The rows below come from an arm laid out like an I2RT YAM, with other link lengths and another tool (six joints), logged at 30 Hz.
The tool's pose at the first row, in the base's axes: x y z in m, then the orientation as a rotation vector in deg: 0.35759, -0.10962, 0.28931, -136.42, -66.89, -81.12
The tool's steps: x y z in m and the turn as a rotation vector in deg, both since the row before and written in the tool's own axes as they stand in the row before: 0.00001, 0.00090, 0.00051, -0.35, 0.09, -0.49; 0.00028, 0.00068, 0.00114, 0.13, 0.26, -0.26; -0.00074, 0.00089, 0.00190, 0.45, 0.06, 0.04; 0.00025, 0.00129, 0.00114, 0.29, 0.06, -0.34; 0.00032, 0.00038, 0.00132, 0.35, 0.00, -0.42; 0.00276, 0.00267, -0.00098, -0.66, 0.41, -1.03; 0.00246, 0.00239, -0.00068, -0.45, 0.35, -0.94; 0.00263, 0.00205, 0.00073, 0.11, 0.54, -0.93; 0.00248, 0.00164, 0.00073, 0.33, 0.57, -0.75; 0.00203, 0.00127, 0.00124, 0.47, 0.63, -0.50; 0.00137, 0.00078, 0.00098, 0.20, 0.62, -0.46; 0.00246, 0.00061, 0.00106, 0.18, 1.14, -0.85; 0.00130, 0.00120, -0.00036, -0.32, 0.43, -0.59; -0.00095, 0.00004, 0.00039, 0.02, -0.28, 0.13
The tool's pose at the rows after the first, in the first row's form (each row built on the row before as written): 0.35855, -0.11000, 0.28927, -136.44, -67.38, -81.68; 0.35987, -0.10978, 0.28905, -136.03, -67.73, -81.90; 0.36161, -0.10990, 0.28767, -135.68, -67.86, -81.53; 0.36334, -0.11010, 0.28759, -135.34, -68.43, -81.42; 0.36458, -0.10954, 0.28723, -135.00, -69.15, -81.22; 0.36641, -0.11025, 0.29067, -134.74, -70.16, -82.56; 0.36812, -0.11076, 0.29368, -134.41, -71.15, -83.62; 0.37057, -0.11024, 0.29600, -133.52, -72.33, -84.32; 0.37267, -0.10950, 0.29810, -132.51, -73.35, -84.78; 0.37476, -0.10850, 0.29948, -131.42, -74.07, -85.08; 0.37620, -0.10769, 0.30032, -130.51, -74.61, -85.62; 0.37771, -0.10607, 0.30195, -128.94, -75.52, -86.78; 0.37847, -0.10623, 0.30358, -128.49, -76.04, -87.69; 0.37867, -0.10661, 0.30265, -128.82, -75.95, -87.37
